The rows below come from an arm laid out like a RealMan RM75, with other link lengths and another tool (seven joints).
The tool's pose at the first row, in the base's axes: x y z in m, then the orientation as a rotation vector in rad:
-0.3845, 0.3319, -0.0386, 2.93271, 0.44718, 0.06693
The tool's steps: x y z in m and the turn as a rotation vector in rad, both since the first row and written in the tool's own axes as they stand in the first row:
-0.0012, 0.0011, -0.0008, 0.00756, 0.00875, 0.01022
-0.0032, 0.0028, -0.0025, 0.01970, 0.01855, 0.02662
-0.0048, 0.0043, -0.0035, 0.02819, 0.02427, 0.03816
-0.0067, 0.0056, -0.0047, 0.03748, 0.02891, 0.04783
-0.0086, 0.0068, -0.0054, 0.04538, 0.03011, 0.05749
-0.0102, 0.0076, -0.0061, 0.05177, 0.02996, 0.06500
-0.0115, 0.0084, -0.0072, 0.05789, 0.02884, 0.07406
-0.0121, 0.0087, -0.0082, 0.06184, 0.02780, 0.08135
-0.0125, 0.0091, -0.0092, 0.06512, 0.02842, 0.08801
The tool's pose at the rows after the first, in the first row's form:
-0.3854, 0.3306, -0.0376, 2.94339, 0.43472, 0.07960
-0.3869, 0.3287, -0.0357, 2.95998, 0.41391, 0.09379
-0.3881, 0.3270, -0.0345, 2.97137, 0.39896, 0.10211
-0.3896, 0.3254, -0.0331, 2.98299, 0.38665, 0.10845
-0.3911, 0.3238, -0.0322, 2.99289, 0.37356, 0.10997
-0.3924, 0.3227, -0.0314, 3.00071, 0.36320, 0.10948
-0.3935, 0.3217, -0.0302, 3.00846, 0.35030, 0.10779
-0.3941, 0.3214, -0.0292, 3.01368, 0.33973, 0.10641
-0.3944, 0.3211, -0.0282, 3.01822, 0.33024, 0.10757

